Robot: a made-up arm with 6 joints. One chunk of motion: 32 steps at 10 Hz.
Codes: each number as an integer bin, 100 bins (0 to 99) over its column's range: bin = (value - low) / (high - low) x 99, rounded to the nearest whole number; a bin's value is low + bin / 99 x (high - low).
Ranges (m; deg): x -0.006..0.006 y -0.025..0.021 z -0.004..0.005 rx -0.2..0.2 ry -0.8..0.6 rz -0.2..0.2
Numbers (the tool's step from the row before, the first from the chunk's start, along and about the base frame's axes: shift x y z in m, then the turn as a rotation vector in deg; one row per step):
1: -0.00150 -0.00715 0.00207 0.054 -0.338 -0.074
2: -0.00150 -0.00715 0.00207 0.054 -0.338 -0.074
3: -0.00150 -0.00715 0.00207 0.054 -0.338 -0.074
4: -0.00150 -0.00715 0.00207 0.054 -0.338 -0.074
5: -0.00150 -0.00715 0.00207 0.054 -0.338 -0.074
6: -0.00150 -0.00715 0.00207 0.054 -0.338 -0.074
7: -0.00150 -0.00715 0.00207 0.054 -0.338 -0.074
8: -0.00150 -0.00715 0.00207 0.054 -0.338 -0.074
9: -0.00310 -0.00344 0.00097 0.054 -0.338 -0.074
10: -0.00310 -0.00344 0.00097 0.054 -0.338 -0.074
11: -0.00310 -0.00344 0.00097 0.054 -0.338 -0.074
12: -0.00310 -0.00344 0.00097 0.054 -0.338 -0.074
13: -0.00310 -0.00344 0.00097 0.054 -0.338 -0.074
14: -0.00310 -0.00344 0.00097 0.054 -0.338 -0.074
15: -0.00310 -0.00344 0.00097 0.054 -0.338 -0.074
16: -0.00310 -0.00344 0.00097 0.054 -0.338 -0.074
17: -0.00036 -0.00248 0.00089 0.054 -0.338 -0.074
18: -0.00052 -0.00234 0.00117 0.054 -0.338 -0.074
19: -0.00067 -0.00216 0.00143 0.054 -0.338 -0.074
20: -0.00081 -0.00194 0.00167 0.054 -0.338 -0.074
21: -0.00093 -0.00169 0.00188 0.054 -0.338 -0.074
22: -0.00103 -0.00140 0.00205 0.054 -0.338 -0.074
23: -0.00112 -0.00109 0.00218 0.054 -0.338 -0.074
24: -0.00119 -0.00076 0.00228 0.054 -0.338 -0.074
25: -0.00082 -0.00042 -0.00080 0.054 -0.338 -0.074
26: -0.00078 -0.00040 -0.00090 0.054 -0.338 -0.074
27: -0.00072 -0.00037 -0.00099 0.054 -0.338 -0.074
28: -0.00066 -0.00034 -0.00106 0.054 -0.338 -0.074
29: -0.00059 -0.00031 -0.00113 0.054 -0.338 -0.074
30: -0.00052 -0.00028 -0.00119 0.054 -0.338 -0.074
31: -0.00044 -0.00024 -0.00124 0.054 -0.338 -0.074
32: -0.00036 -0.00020 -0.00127 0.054 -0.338 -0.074
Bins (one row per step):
1: 37 38 67 63 33 31
2: 37 38 67 63 33 31
3: 37 38 67 63 33 31
4: 37 38 67 63 33 31
5: 37 38 67 63 33 31
6: 37 38 67 63 33 31
7: 37 38 67 63 33 31
8: 37 38 67 63 33 31
9: 24 46 55 63 33 31
10: 24 46 55 63 33 31
11: 24 46 55 63 33 31
12: 24 46 55 63 33 31
13: 24 46 55 63 33 31
14: 24 46 55 63 33 31
15: 24 46 55 63 33 31
16: 24 46 55 63 33 31
17: 47 48 54 63 33 31
18: 45 49 57 63 33 31
19: 44 49 60 63 33 31
20: 43 50 62 63 33 31
21: 42 50 65 63 33 31
22: 41 51 67 63 33 31
23: 40 51 68 63 33 31
24: 40 52 69 63 33 31
25: 43 53 35 63 33 31
26: 43 53 34 63 33 31
27: 44 53 33 63 33 31
28: 44 53 32 63 33 31
29: 45 53 32 63 33 31
30: 45 53 31 63 33 31
31: 46 53 30 63 33 31
32: 47 53 30 63 33 31

